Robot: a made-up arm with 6 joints. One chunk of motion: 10 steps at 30 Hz.
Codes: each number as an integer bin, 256 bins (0 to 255) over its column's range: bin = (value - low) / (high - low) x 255, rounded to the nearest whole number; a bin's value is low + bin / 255 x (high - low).
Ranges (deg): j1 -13..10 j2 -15..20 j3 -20..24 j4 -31..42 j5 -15..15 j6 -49..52
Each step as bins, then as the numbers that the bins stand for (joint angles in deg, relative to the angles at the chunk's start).
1 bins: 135 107 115 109 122 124
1 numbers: -0.82 -0.31 -0.16 0.20 -0.65 0.11
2 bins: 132 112 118 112 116 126
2 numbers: -1.09 0.37 0.36 1.06 -1.35 0.91
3 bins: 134 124 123 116 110 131
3 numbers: -0.91 2.02 1.22 2.21 -2.06 2.89
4 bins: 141 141 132 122 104 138
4 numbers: -0.28 4.35 2.78 3.93 -2.76 5.66
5 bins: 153 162 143 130 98 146
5 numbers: 0.80 7.24 4.67 6.22 -3.47 8.83
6 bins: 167 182 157 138 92 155
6 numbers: 2.06 9.98 7.09 8.51 -4.18 12.39
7 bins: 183 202 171 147 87 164
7 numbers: 3.51 12.73 9.51 11.08 -4.76 15.96
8 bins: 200 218 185 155 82 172
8 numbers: 5.04 14.92 11.92 13.37 -5.35 19.13
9 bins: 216 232 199 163 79 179
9 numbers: 6.48 16.84 14.34 15.66 -5.71 21.90
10 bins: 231 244 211 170 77 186
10 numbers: 7.84 18.49 16.41 17.67 -5.94 24.67
